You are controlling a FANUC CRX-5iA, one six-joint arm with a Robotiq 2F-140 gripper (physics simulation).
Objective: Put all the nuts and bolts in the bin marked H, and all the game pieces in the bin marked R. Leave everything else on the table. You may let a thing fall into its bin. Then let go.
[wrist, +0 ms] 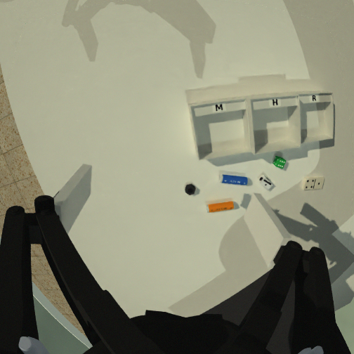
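My gripper (172,193) is wide open and empty, high above the table. A small black nut-like piece (190,189) lies between the fingers in the wrist view. A green die (279,162) lies just in front of the bin marked H (276,146). A white domino with black dots (313,183) lies at the right, below the bin marked R (318,140). A small white piece with a black mark (266,182) lies left of the domino; its kind is hard to tell. The insides of bins H and R show no objects.
A blue cylinder (234,179), like a battery, lies left of the white piece. An orange cylinder (220,206) lies below it, near the right finger. The bin marked M (225,152) adjoins H on the left. The table edge runs along the left.
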